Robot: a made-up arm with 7 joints.
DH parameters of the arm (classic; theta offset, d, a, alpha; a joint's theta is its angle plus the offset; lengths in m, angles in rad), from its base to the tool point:
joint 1: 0 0.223 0 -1.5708
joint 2: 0 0 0 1.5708
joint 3: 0 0.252 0.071 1.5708
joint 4: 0 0 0.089 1.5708
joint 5: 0 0.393 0 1.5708
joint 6: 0 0 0.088 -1.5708
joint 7: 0 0.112 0 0
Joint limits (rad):
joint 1: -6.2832..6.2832
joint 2: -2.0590..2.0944
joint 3: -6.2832..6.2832
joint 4: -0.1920..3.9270
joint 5: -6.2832..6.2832
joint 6: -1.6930..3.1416
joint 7: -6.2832..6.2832
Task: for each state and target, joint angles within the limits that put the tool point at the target. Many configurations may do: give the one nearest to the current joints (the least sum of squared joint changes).
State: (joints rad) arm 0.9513 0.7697 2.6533 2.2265 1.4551 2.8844 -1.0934
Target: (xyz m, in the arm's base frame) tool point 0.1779 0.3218 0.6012
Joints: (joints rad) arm 0.8451 1.3747 2.6093 2.0050 1.2475 3.1416 -1.0934
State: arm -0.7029 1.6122 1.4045 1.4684 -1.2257 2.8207 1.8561
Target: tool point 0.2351 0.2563 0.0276
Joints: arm -0.4650 1.7489 1.3701 1.0663 -1.0800 2.8145 1.8561
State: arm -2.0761 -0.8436 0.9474 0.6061 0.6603 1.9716 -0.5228
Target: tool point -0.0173 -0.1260 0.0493
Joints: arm -2.2647 -0.7592 1.0557 -0.0279 0.5640 1.8017 -0.5228
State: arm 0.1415 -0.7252 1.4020 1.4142 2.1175 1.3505 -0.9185
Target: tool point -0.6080 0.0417 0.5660
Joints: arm 0.9035 -0.6527 1.4807 1.7424 2.1009 1.7672 -0.9185
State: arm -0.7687 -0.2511 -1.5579 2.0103 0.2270 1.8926 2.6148
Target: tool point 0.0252 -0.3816 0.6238
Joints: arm -0.4214 -0.2925 -0.9786 1.8994 0.3582 2.3587 2.6148
